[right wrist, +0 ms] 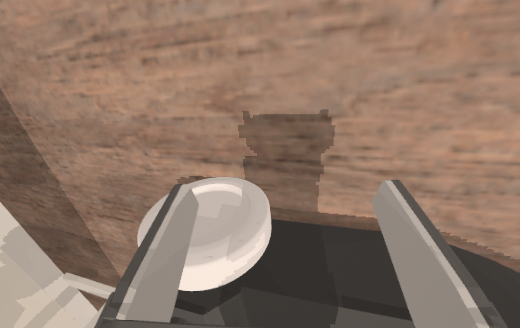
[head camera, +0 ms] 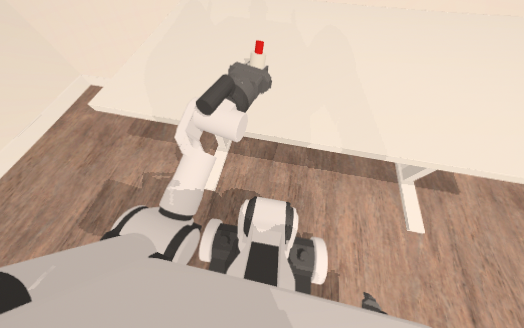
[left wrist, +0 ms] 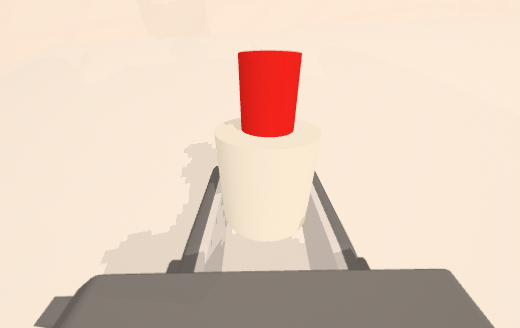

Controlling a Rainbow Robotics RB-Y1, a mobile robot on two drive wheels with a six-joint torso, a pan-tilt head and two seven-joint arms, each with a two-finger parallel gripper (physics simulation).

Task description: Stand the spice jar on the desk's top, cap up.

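Note:
The spice jar, with a cream body and a red cap, shows in the head camera view and large in the left wrist view. Its cap points up. My left gripper is shut on the jar's body, with one finger on each side. The jar is over the desk's white top; whether its base touches the top I cannot tell. My right gripper is open, with nothing between its fingers, over the floor and the robot's base. In the head camera view a dark tip of it shows at the bottom right.
The desk's front edge runs across the head camera view, with white desk legs below it. The robot's wheeled base stands on the brown wooden floor in front of the desk. A white wheel shows near one right finger.

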